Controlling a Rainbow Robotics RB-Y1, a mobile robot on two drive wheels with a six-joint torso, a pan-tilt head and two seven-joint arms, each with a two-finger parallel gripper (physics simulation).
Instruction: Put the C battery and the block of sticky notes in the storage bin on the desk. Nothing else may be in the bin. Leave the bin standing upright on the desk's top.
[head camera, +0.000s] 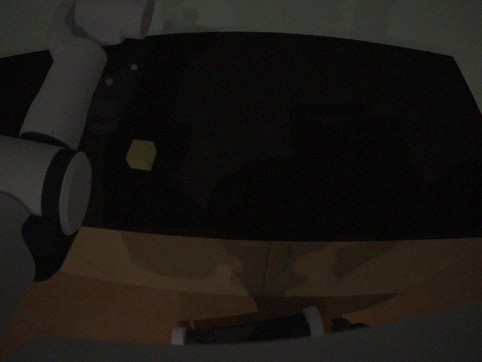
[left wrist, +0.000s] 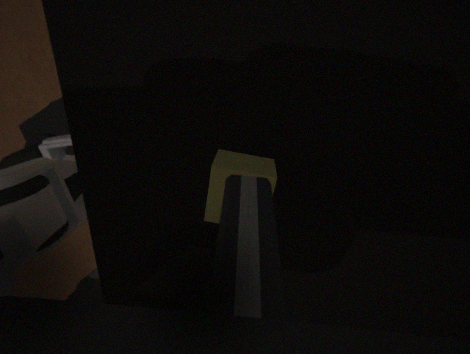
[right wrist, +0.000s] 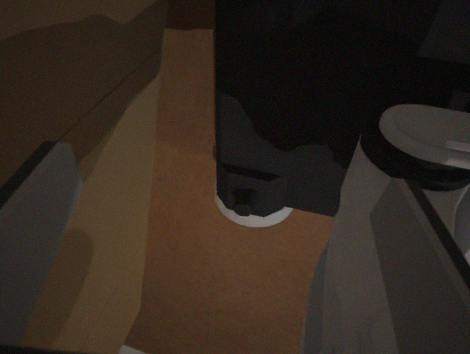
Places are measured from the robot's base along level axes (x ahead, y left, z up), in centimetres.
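Pixels of known places: left gripper, between the fingertips: (head camera: 111, 128) (left wrist: 246, 192); right gripper, between the fingertips: (right wrist: 231, 181); robot's base, origin of its link: (head camera: 248, 342).
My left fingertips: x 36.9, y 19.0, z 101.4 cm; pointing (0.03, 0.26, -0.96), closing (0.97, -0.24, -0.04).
Observation:
Ahead of a thing's pixels: the offset from my left fingertips to its middle. "spot": to the spot under its first point. Level surfaces: height alone.
The yellow block of sticky notes @[dz -8.5, dx -1.3, dy -4.0 cm] (head camera: 141, 155) (left wrist: 214, 192) stands on the dark desk top @[dz -10.3 cm] (head camera: 240, 210), at the left in the head view. My left gripper (head camera: 102, 126) (left wrist: 246, 192) is shut and empty. In the left wrist view its closed fingers cover part of the block, which lies beyond their tips; in the head view the gripper is to the upper left of the block, apart from it. My right gripper (right wrist: 231, 181) is open and empty, in front of the desk. The C battery cannot be made out. The storage bin cannot be told for sure in the dark.
A very faint dark outline @[spot: dz -10.3, dx +5.6, dy -49.9 cm] (head camera: 345, 106) shows on the desk, right of centre in the head view; I cannot tell whether it is an object or a shadow. The desk's wooden front (head camera: 200, 260) (right wrist: 117, 210) is beside my right gripper. The picture is very dim.

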